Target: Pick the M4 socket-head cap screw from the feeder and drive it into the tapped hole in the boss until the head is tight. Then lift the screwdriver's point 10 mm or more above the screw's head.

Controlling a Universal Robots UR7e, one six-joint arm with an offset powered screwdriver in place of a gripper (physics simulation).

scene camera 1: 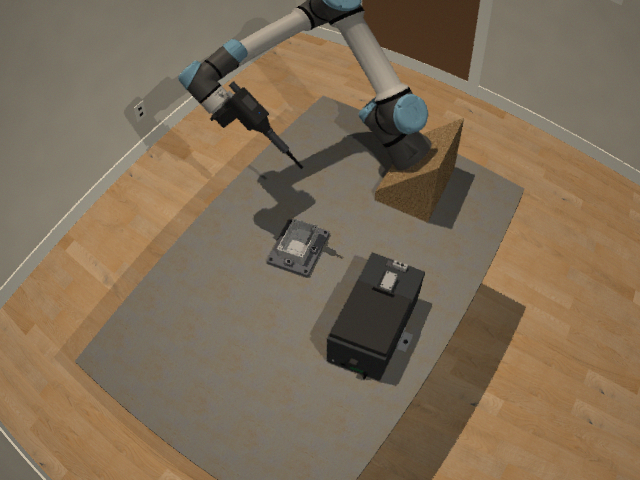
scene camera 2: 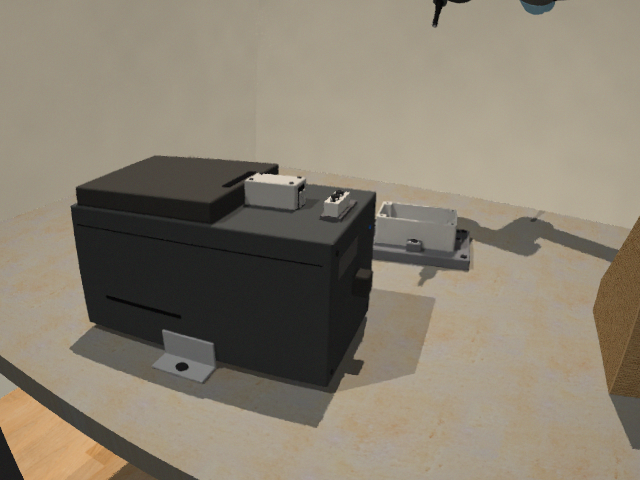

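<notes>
My screwdriver (scene camera 1: 301, 166) (scene camera 2: 434, 24) hangs high above the table, its bit pointing down at a slant, well apart from the feeder and the fixture. Whether a screw is on its tip is too small to tell. The black feeder (scene camera 1: 369, 320) (scene camera 2: 206, 279) carries a small white block (scene camera 1: 399, 265) (scene camera 2: 336, 205) near one end, with dark screw-like parts on top. A grey base plate (scene camera 1: 297, 268) (scene camera 2: 439, 262) bears an open pale housing. A small boss (scene camera 1: 314, 249) (scene camera 2: 413, 244) with a dark top stands beside the housing; another boss (scene camera 1: 288, 261) shows in scene camera 1. I cannot tell which is the tapped one.
A larger white box (scene camera 1: 388, 280) (scene camera 2: 271, 192) sits on the feeder beside its raised cover (scene camera 1: 369, 310) (scene camera 2: 170, 183). A metal bracket (scene camera 1: 405, 341) (scene camera 2: 188, 356) sticks out at the feeder's side. The arm stands on a brown wedge-shaped pedestal (scene camera 1: 408, 193) (scene camera 2: 620, 310).
</notes>
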